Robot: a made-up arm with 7 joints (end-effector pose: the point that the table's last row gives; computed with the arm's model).
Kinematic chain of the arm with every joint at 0, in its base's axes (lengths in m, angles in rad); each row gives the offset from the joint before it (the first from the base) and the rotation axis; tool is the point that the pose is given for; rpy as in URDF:
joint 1: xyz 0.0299 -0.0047 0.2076 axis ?
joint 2: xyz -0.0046 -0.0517 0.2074 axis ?
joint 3: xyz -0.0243 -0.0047 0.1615 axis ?
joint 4: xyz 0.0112 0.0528 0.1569 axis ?
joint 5: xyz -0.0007 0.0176 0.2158 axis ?
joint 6: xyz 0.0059 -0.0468 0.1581 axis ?
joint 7: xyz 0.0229 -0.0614 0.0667 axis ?
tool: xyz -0.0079 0.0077 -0.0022 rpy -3.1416 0 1.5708
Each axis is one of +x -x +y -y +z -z.
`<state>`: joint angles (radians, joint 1 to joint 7).
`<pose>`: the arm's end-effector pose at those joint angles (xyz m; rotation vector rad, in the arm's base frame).
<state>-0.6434 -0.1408 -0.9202 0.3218 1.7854 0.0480 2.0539</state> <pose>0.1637 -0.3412 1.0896 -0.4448 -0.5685 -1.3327</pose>
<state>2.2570 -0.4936 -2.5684 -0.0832 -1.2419 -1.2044 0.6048</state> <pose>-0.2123 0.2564 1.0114 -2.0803 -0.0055 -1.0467</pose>
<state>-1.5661 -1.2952 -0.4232 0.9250 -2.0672 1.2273 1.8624</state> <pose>0.0121 -0.6853 0.2749 -2.4584 0.5991 0.8830</pose>
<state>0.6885 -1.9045 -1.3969 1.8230 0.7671 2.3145 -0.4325</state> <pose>0.4222 -0.1907 0.3528 1.5348 0.7026 -1.4671</pose>
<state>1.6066 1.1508 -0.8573 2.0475 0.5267 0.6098 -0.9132</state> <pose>0.3894 0.0066 0.6333 0.2468 -2.8816 -0.0137</pose>
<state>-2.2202 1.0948 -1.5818 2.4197 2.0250 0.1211 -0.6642</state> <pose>-0.2631 0.0922 0.4748 1.0918 0.4439 1.0566</pose>
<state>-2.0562 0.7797 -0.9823 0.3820 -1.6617 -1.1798 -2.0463</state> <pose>0.1896 0.4793 0.9334 -1.6628 0.6872 -0.8600</pose>
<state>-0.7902 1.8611 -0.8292 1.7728 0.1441 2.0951 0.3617</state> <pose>-0.4597 -0.0103 0.5187 0.7785 0.0683 1.5860</pose>
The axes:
joint 1: +z
joint 2: -y
joint 3: +z
joint 4: +y
joint 5: +z
joint 6: -y
joint 7: +x

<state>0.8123 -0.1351 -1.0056 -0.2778 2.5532 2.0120 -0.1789</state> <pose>0.1496 0.1207 1.0906 0.5146 -1.6393 -2.0073</pose>
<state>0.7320 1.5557 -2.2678 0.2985 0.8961 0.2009 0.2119</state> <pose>-0.3520 -0.6618 0.2709 -1.2969 -0.7042 -2.1773</pose>
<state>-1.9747 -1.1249 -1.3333 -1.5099 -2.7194 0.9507 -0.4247</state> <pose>0.2580 -0.4493 0.5119 -1.2951 -1.8996 -0.9123</pose>
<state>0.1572 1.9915 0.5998 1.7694 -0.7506 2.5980 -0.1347</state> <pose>-0.4177 0.0880 0.5023 -0.0594 0.0560 0.7322</pose>
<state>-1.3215 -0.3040 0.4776 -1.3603 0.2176 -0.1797 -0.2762</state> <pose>-0.2765 0.1447 0.9647 2.0496 0.7467 0.0891</pose>
